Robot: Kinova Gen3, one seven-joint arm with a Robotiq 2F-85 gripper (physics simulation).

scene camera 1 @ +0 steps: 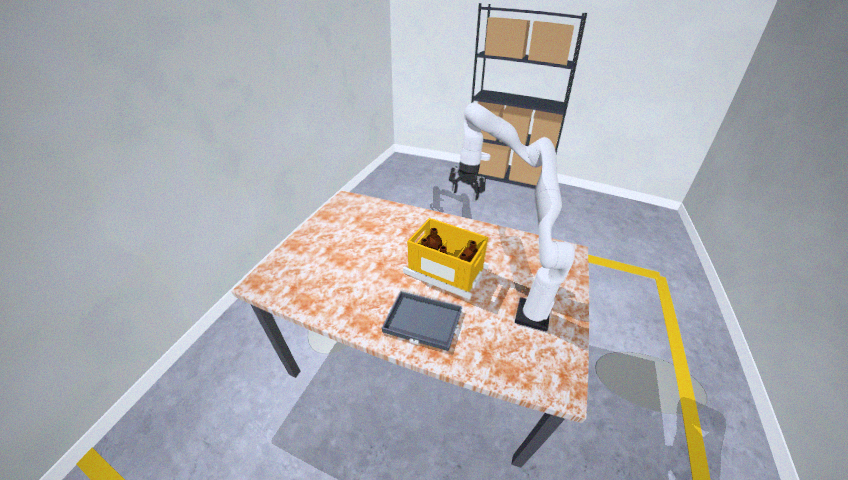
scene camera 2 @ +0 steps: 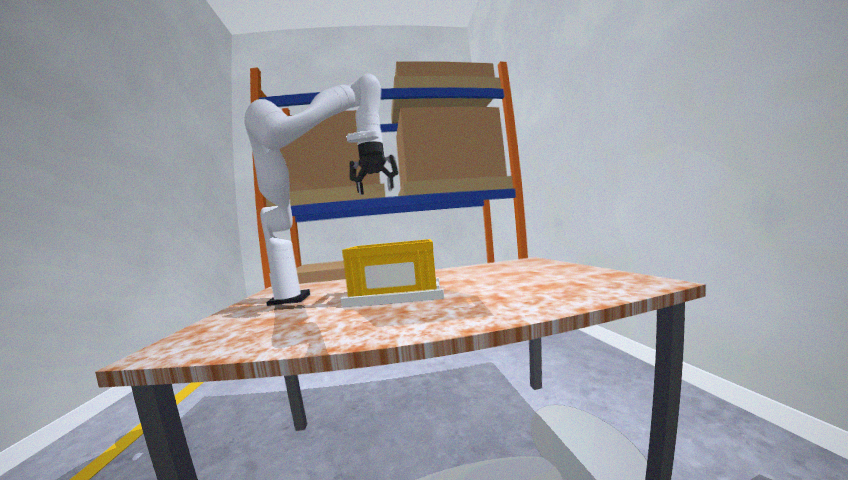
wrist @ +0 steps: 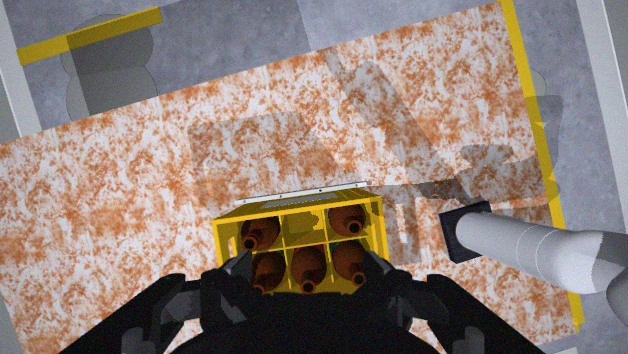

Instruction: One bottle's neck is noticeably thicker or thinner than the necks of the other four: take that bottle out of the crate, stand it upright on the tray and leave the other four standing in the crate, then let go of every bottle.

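Places are measured from the arm's base along level axes (x ahead, y left, z up), in centimetres.
Where they show: gripper, fingertip midpoint: (scene camera 1: 464, 196) (scene camera 2: 375, 192) (wrist: 308, 263); arm's base, link origin: (scene camera 1: 534, 311) (scene camera 2: 288, 295) (wrist: 473, 230).
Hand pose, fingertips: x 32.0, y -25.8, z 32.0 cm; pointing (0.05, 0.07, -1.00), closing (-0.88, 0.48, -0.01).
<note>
Things, the pixels of their top centre, and the offset from my fingertips. "spot": a spot on its surface instead. Level surfaces: height alone.
- yellow crate, top centre: (wrist: 304, 264) (scene camera 2: 390, 243) (scene camera 1: 448, 239) dx +4.5, dy +6.9, dz -16.2 cm
- upper left cell, surface spot: (wrist: 262, 232) spot: dx +9.8, dy -0.1, dz -21.0 cm
- dark grey tray, surface spot: (scene camera 1: 423, 318) spot: dx +10.0, dy +34.5, dz -33.2 cm
- table, surface height: dz -33.7 cm
The yellow crate (scene camera 1: 413, 255) (scene camera 2: 389, 255) (wrist: 300, 208) stands on the table. In the wrist view it holds five brown bottles: one in the upper left cell (wrist: 262, 232), one in the upper right (wrist: 345, 218), and lower left (wrist: 268, 272), lower middle (wrist: 307, 264) and lower right (wrist: 349, 257) bottles. The upper middle cell has no bottle. Neck widths are too small and slanted to compare; the lower left mouth is partly hidden. The dark grey tray (scene camera 1: 423, 318) is empty and does not show in the wrist view. My gripper (scene camera 1: 466, 193) (scene camera 2: 375, 190) (wrist: 308, 263) is open and empty, high above the crate's level.
A white base (scene camera 1: 439, 283) (scene camera 2: 392, 298) lies under the crate. The arm's black mounting plate (scene camera 1: 531, 322) (scene camera 2: 288, 299) (wrist: 450, 237) is on the table (scene camera 1: 309, 249) (scene camera 2: 535, 291) (wrist: 100, 175) beside the crate. Storage racks stand behind, beyond the table.
</note>
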